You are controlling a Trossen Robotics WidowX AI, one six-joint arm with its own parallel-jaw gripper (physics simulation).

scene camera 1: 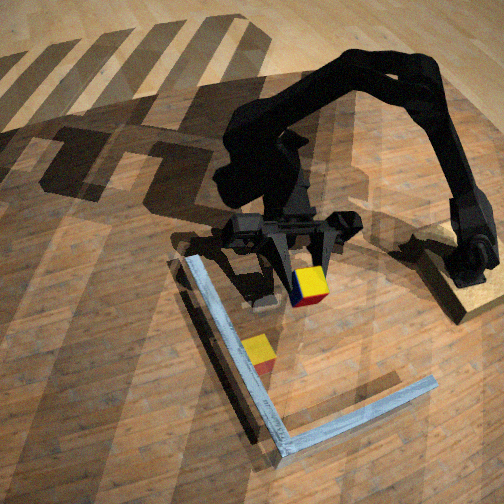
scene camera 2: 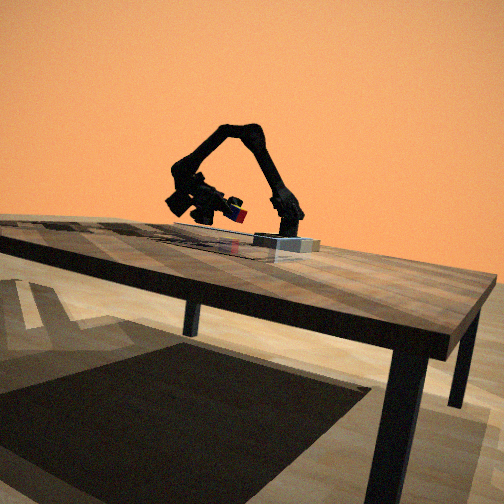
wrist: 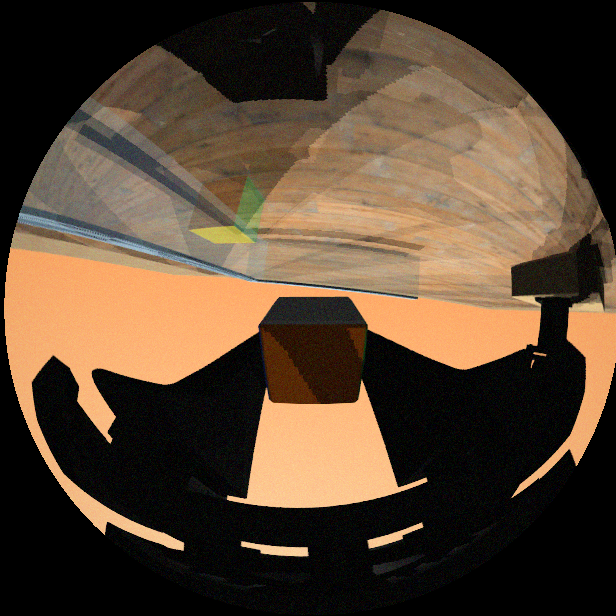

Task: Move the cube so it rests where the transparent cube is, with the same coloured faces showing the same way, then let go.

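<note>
My gripper (scene camera 1: 305, 268) is shut on the cube (scene camera 1: 310, 286) and holds it above the table; the cube shows yellow on top, blue on the left and red below. In the wrist view the cube (wrist: 313, 351) sits between the dark fingers, its near face brown in shadow. The transparent cube (scene camera 1: 260, 353) rests on the table beside the long grey bar, yellow on top and red at the front; it lies below and left of the held cube. It shows faintly in the wrist view (wrist: 236, 222). In scene camera 2 the gripper (scene camera 2: 225, 209) holds the cube (scene camera 2: 236, 212) above the table.
A grey L-shaped bar (scene camera 1: 262, 382) lies on the wooden table, its long arm (scene camera 1: 222, 335) just left of the transparent cube and its short arm (scene camera 1: 365, 412) in front. The arm's base (scene camera 1: 470, 262) stands on a pale plate at the right.
</note>
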